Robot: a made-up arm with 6 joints.
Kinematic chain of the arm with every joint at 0, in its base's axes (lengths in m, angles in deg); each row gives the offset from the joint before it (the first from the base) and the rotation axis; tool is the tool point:
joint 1: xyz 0 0 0.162 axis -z
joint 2: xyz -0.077 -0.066 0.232 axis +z
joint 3: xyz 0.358 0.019 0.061 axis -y
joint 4: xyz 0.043 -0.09 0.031 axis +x
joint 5: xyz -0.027 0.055 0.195 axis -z
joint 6: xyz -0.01 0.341 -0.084 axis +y
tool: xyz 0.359 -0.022 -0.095
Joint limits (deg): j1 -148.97..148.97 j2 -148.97..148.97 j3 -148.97..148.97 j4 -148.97..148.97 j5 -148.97..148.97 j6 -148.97..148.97
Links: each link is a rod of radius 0.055 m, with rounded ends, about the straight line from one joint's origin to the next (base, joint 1, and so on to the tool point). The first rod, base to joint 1, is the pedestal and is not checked.
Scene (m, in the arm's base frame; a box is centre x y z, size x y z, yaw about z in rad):
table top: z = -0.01
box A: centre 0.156 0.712 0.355 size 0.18 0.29 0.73 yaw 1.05
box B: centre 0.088 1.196 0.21 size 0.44 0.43 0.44 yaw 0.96
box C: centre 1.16 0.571 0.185 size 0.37 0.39 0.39 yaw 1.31
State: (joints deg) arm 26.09 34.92 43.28 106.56 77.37 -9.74
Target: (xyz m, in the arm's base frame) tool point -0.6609 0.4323 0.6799
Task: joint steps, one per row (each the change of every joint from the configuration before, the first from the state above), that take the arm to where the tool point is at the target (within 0.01 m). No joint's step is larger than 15 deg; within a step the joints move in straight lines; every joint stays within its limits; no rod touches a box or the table.
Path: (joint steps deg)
1: 2.57 9.38 9.76 10.60 -3.92 13.62
2: 2.56 9.39 9.76 10.60 -3.92 13.62
3: 2.57 9.38 9.76 10.61 -3.92 13.62
4: 2.56 9.38 9.76 10.60 -3.92 13.62
5: -11.10 11.48 -8.36 -5.82 -0.49 -12.28
6: -11.10 11.48 -8.36 -5.82 -0.49 -12.28
7: -11.11 11.48 -8.36 -5.83 -0.50 -12.28
8: -11.10 11.48 -8.36 -5.82 -0.49 -12.27
9: -11.10 11.48 -8.36 -5.82 -0.50 -12.28

